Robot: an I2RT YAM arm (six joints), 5 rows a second.
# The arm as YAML. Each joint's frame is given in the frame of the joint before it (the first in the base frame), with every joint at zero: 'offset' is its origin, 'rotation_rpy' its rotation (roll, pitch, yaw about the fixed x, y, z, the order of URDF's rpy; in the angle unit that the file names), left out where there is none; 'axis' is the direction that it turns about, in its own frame. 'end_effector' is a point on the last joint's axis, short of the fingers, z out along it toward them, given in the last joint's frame.
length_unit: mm
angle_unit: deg
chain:
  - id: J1
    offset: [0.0, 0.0, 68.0]
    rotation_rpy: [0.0, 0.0, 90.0]
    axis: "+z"
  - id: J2
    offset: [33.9, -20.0, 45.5]
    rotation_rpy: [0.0, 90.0, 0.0]
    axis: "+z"
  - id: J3
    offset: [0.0, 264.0, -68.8]
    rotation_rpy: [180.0, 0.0, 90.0]
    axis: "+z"
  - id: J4
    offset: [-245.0, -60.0, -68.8]
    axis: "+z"
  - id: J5
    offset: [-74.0, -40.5, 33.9]
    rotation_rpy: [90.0, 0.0, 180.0]
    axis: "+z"
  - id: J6
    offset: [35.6, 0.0, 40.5]
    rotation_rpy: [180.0, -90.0, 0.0]
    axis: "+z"
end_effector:
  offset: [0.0, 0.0, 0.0]
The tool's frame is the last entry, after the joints.
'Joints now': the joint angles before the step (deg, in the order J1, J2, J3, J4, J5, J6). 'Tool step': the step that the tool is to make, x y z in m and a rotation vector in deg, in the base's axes. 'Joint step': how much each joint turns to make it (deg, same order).
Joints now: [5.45 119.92 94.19 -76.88 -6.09 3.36]
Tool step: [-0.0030 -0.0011 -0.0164 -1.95 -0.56 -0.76]
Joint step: [0.04 0.00 -3.77 4.25 1.78 1.22]
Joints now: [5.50 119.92 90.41 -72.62 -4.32 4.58]
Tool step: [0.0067 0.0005 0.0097 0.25 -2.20 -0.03]
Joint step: [-0.03 -0.03 2.41 -0.23 -0.04 0.00]
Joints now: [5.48 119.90 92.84 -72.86 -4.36 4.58]
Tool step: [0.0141 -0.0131 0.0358 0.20 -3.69 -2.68]
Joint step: [-2.11 0.00 8.48 -4.74 0.00 0.58]
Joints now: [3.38 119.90 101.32 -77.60 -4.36 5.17]
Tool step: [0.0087 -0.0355 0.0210 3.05 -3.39 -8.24]
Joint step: [-5.45 0.00 4.86 -1.16 -3.21 2.57]
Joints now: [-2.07 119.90 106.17 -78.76 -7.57 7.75]
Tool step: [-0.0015 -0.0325 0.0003 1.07 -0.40 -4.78]
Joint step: [-4.76 0.00 0.06 0.26 -1.10 -0.03]
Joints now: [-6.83 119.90 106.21 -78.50 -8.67 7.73]
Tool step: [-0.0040 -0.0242 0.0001 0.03 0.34 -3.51]
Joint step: [-3.52 0.00 0.01 -0.36 0.02 -0.01]
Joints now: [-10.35 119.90 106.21 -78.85 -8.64 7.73]
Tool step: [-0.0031 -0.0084 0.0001 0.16 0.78 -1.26]
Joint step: [-1.27 -0.01 -0.01 -0.80 -0.01 -0.01]
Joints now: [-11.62 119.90 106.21 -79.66 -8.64 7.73]
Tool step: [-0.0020 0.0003 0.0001 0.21 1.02 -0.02]
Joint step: [-0.02 -0.01 -0.02 -1.03 0.00 0.00]
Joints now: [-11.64 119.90 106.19 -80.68 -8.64 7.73]
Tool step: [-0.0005 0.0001 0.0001 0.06 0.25 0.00]
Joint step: [0.00 -0.01 0.01 -0.27 -0.01 0.00]
